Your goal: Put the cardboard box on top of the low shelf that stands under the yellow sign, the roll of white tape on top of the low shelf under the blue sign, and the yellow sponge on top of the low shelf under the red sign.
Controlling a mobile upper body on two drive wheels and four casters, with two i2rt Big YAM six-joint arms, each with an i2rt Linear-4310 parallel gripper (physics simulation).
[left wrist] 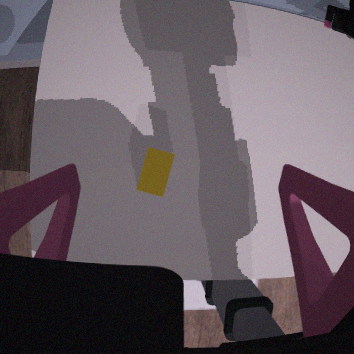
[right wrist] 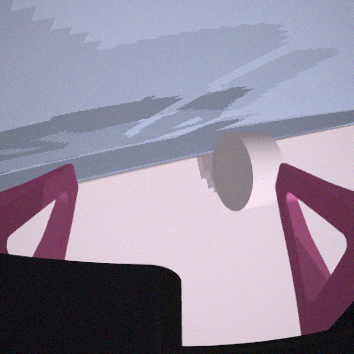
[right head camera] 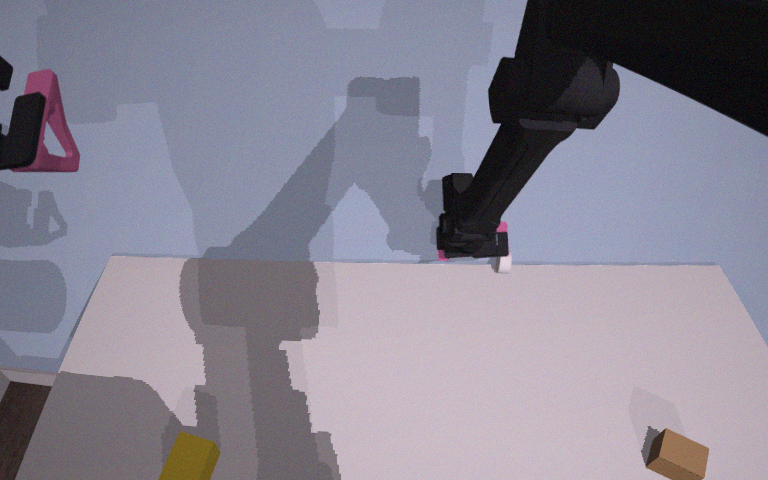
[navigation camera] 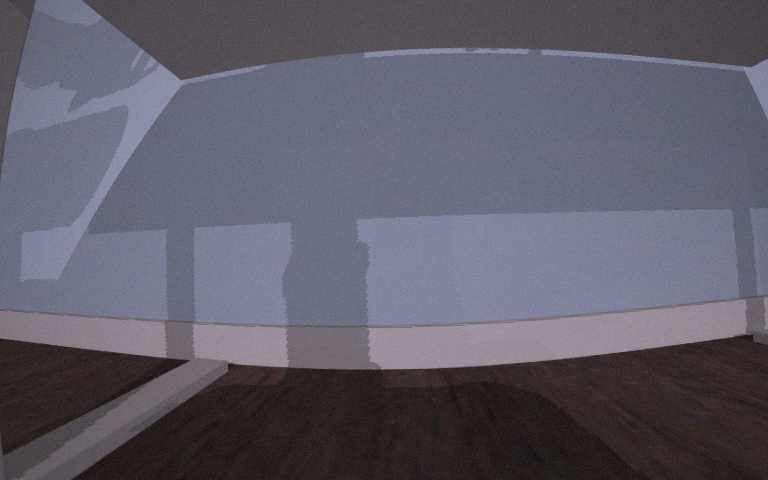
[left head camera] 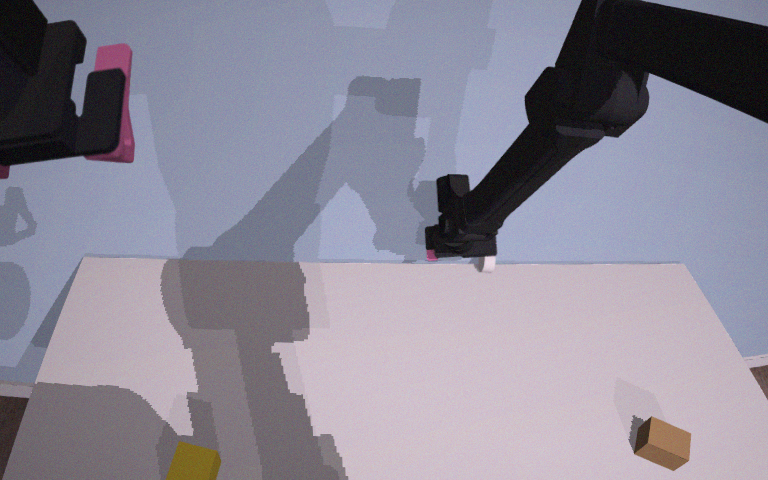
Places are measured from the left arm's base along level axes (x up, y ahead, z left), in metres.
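Where they show: left gripper, fingertip midpoint: [left wrist: 178,175] [right head camera: 27,171] [left head camera: 67,161]; right gripper, fingertip midpoint: [right wrist: 176,174].
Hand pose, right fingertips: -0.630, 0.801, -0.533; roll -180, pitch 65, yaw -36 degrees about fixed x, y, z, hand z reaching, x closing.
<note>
Things, the pixels of their top centre, and the offset from my right fingertips, as dx, dy, dz. Level surfaces: height alone.
- white tape at its top centre: [right wrist: 268,166] [right head camera: 505,253] [left head camera: 489,253] -0.012, -0.010, -0.061
- yellow sponge at its top centre: [left head camera: 188,475] [right head camera: 184,464] [left wrist: 155,171] -0.017, -0.459, +0.527
- cardboard box at its top centre: [right head camera: 684,452] [left head camera: 670,438] -0.012, -0.492, -0.291
- pale table at its surface level: dx -0.062
The roll of white tape [left head camera: 487,263] [right head camera: 503,263] [right wrist: 262,170] stands on edge at the table's far edge. My right gripper [left head camera: 461,257] [right head camera: 472,255] [right wrist: 176,174] is open beside it; in the right wrist view the roll lies beyond the fingertips, close to the right-hand one. The yellow sponge [left head camera: 192,461] [right head camera: 188,457] [left wrist: 156,171] lies on the table, at the lower left in the head views. My left gripper [left wrist: 178,175] is open and empty, above and apart from the sponge. The cardboard box [left head camera: 662,443] [right head camera: 677,454] sits at the lower right. The low shelves and coloured signs do not show.
The pale table [left head camera: 453,367] [right head camera: 481,367] [left wrist: 300,100] stands against a blue-grey wall [left head camera: 707,226] [navigation camera: 509,254]. Arm shadows cross its left part. In the navigation camera view, a pale floor-level bar [navigation camera: 141,407] lies at the lower left.
</note>
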